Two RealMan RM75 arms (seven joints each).
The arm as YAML. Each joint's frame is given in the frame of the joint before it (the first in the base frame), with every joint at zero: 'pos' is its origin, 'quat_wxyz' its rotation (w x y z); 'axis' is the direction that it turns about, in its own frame. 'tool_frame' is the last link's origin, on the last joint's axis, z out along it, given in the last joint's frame.
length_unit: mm
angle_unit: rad
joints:
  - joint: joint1
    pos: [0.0, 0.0, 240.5]
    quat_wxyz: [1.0, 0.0, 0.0, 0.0]
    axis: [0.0, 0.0, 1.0]
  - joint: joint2
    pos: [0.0, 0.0, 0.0]
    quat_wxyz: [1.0, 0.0, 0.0, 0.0]
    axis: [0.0, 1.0, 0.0]
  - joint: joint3
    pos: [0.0, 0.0, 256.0]
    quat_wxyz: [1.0, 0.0, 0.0, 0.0]
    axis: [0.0, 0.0, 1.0]
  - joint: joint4
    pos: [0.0, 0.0, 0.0]
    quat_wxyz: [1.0, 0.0, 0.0, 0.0]
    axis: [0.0, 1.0, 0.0]
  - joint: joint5
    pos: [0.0, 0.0, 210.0]
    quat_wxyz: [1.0, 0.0, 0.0, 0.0]
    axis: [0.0, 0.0, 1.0]
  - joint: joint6
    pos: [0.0, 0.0, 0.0]
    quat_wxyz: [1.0, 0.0, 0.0, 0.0]
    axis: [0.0, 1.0, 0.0]
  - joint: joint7
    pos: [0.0, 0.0, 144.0]
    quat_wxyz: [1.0, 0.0, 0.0, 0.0]
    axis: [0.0, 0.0, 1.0]
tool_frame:
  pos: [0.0, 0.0, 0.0]
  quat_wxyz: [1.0, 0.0, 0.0, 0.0]
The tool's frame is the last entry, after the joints.
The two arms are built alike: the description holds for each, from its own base.
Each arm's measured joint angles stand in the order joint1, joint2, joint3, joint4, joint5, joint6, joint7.
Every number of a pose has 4 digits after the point.
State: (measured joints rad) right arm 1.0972 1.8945 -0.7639 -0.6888 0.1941 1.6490 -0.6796; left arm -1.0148 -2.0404 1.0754 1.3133 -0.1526 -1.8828 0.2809
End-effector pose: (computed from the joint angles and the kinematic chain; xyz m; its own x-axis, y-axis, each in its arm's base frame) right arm 0.1862 0.4338 0.0757 0.5011 -0.8370 0.2201 -0.6984 -0.5412 -0.4683; left arm -0.1095 0.4047 0.0833 0.4928 0.8623 -0.1167 0.5869 -0.4284 -0.6871
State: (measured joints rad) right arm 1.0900 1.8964 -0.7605 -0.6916 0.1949 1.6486 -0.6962; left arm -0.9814 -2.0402 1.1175 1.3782 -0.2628 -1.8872 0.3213
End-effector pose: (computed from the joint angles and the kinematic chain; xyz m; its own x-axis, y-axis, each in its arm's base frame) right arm 0.1887 0.4326 0.0753 0.5084 -0.8315 0.2239 -0.6953 -0.5498 -0.4630; left arm -0.0987 0.3969 0.0767 0.5800 0.8018 -0.1437 0.5741 -0.5276 -0.6261
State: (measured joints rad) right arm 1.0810 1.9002 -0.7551 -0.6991 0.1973 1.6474 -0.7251; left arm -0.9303 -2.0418 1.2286 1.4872 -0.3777 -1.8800 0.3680
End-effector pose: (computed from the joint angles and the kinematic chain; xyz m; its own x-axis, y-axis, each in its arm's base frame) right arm 0.1910 0.4315 0.0748 0.5261 -0.8191 0.2286 -0.6864 -0.5677 -0.4545; left arm -0.0819 0.3826 0.0642 0.7022 0.6832 -0.2001 0.4834 -0.6639 -0.5705
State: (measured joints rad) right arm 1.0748 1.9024 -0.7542 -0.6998 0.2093 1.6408 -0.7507; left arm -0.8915 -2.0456 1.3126 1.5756 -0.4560 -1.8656 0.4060
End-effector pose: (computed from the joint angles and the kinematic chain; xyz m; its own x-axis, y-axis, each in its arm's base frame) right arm 0.1920 0.4312 0.0732 0.5461 -0.8057 0.2292 -0.6786 -0.5859 -0.4429; left arm -0.0682 0.3689 0.0534 0.7875 0.5700 -0.2344 0.3932 -0.7576 -0.5210
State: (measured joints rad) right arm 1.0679 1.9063 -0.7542 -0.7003 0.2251 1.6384 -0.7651; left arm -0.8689 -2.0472 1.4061 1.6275 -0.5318 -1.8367 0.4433
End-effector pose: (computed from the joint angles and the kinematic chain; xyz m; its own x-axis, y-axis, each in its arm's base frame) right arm 0.1927 0.4300 0.0705 0.5578 -0.7984 0.2265 -0.6795 -0.5961 -0.4278; left arm -0.0546 0.3554 0.0370 0.8530 0.4440 -0.2744 0.2923 -0.8418 -0.4538
